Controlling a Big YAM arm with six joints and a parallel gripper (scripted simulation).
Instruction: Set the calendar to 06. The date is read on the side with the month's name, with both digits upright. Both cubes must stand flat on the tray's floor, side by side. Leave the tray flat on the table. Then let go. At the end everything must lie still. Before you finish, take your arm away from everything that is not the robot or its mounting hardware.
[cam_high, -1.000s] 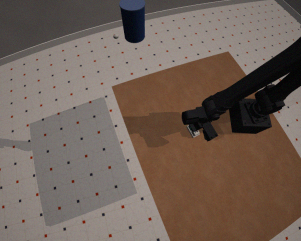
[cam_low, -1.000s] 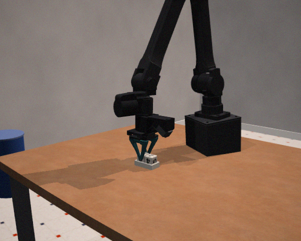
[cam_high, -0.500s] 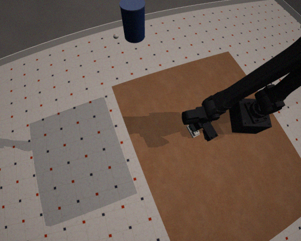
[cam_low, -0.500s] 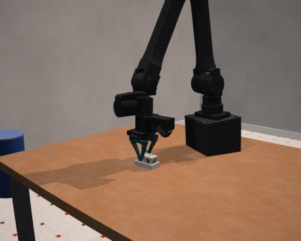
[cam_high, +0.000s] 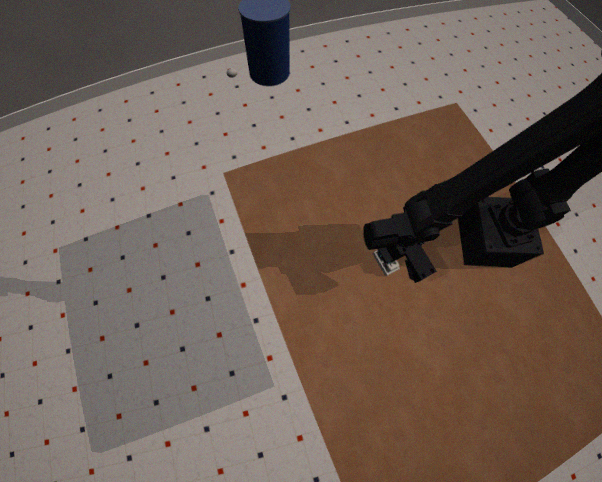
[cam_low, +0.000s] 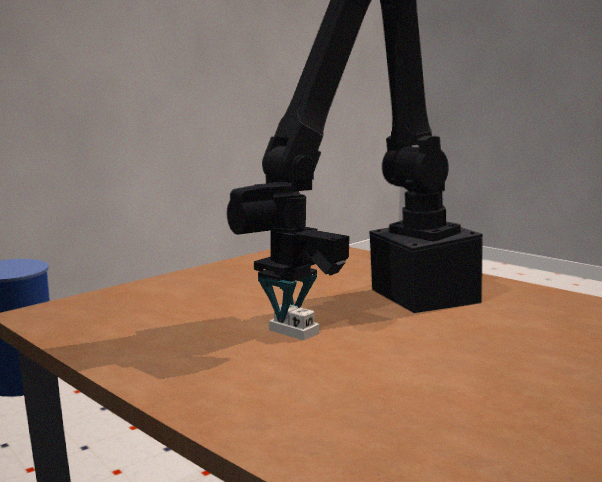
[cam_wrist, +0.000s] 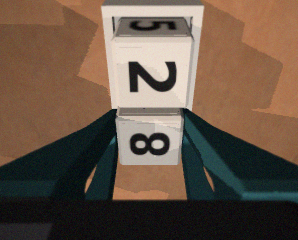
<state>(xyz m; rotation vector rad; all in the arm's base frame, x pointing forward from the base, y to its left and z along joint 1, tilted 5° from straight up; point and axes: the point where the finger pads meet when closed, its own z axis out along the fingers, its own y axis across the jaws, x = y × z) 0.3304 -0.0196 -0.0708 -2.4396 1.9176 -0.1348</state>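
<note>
The white digit cube lies 10 mm below my hand. Also, from my hand: white tray 20 mm to the left, 20 mm below.
</note>
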